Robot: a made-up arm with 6 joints. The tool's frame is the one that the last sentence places.
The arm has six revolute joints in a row. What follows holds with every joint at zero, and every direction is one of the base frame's. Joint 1 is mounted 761 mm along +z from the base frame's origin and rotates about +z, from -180 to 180 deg. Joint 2 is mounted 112 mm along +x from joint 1 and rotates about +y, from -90 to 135 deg. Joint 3 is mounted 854 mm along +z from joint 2 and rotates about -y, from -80.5 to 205 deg. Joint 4 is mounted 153 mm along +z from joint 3 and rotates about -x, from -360 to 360 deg. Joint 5 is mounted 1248 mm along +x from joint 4 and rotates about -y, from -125 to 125 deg. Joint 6 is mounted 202 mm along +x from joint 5 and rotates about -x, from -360 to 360 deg. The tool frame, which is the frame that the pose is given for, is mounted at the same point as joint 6; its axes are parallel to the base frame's.
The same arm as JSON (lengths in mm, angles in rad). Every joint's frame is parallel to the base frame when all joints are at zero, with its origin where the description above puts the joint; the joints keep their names.
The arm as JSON. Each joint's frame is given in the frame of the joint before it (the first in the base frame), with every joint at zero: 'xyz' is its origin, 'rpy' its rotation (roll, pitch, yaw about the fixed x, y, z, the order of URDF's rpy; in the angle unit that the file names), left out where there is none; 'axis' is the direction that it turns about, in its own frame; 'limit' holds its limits. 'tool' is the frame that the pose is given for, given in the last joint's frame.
{"units": {"length": "mm", "angle": "rad"}, "joints": [
  {"name": "joint 1", "type": "revolute", "origin": {"xyz": [0.0, 0.0, 761.0]}, "axis": [0.0, 0.0, 1.0], "limit": {"lower": -3.1416, "upper": 3.1416}},
  {"name": "joint 2", "type": "revolute", "origin": {"xyz": [112.0, 0.0, 0.0]}, "axis": [0.0, 1.0, 0.0], "limit": {"lower": -1.5708, "upper": 2.3562}},
  {"name": "joint 3", "type": "revolute", "origin": {"xyz": [0.0, 0.0, 854.0]}, "axis": [0.0, -1.0, 0.0], "limit": {"lower": -1.405, "upper": 3.5779}},
  {"name": "joint 4", "type": "revolute", "origin": {"xyz": [0.0, 0.0, 153.0]}, "axis": [-1.0, 0.0, 0.0], "limit": {"lower": -6.2832, "upper": 6.2832}},
  {"name": "joint 5", "type": "revolute", "origin": {"xyz": [1248.0, 0.0, 0.0]}, "axis": [0.0, -1.0, 0.0], "limit": {"lower": -2.1817, "upper": 2.1817}},
  {"name": "joint 6", "type": "revolute", "origin": {"xyz": [202.0, 0.0, 0.0]}, "axis": [-1.0, 0.0, 0.0], "limit": {"lower": -6.2832, "upper": 6.2832}}
], "tool": {"origin": {"xyz": [0.0, 0.0, 0.0]}}}

